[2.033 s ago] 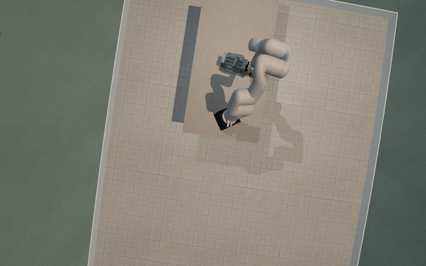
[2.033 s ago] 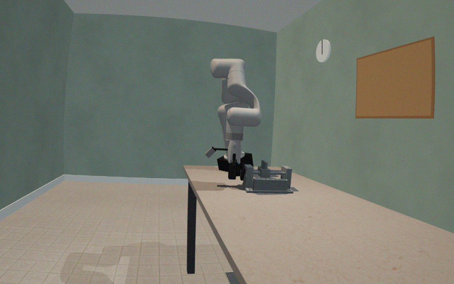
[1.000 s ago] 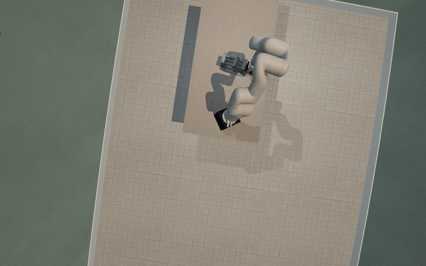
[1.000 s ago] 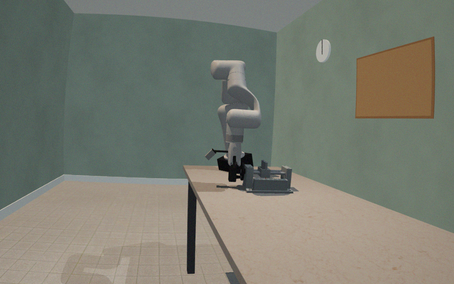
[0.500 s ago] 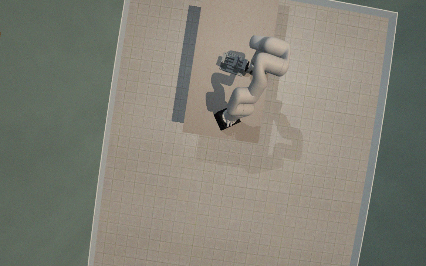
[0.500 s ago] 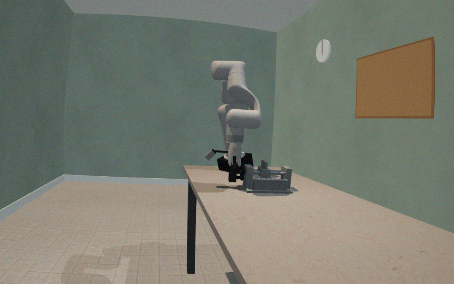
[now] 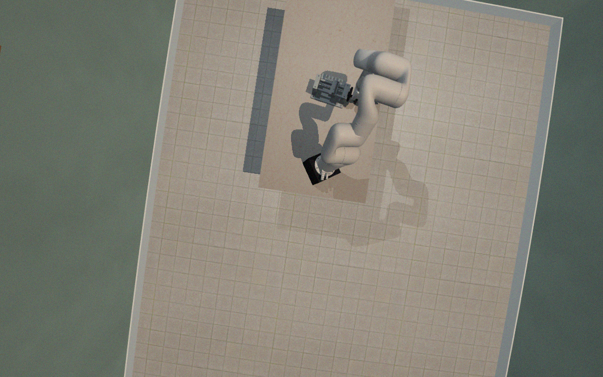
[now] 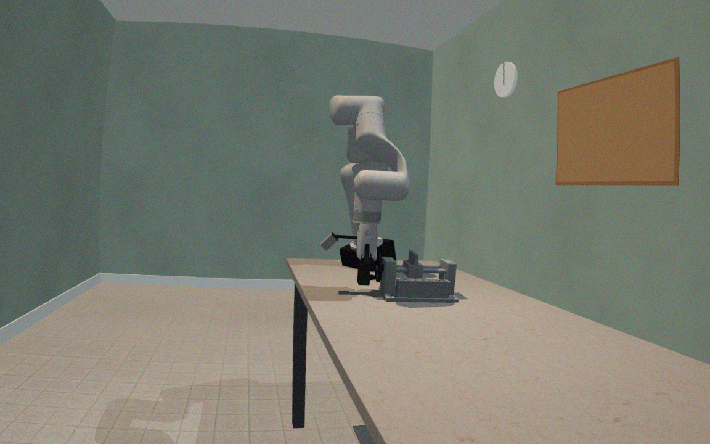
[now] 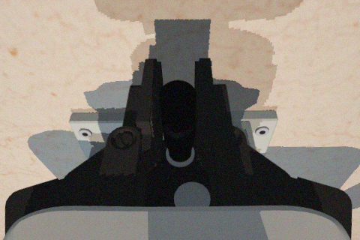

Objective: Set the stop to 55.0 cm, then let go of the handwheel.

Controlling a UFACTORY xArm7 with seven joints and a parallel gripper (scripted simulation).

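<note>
Now: hand 30 mm short of the stop block, 140 mm to the right of it and 40 mm below it. The rest, counted from my hand: crank handle (10 mm to the left); then black handwheel (20 mm to the left, 10 mm above).
</note>
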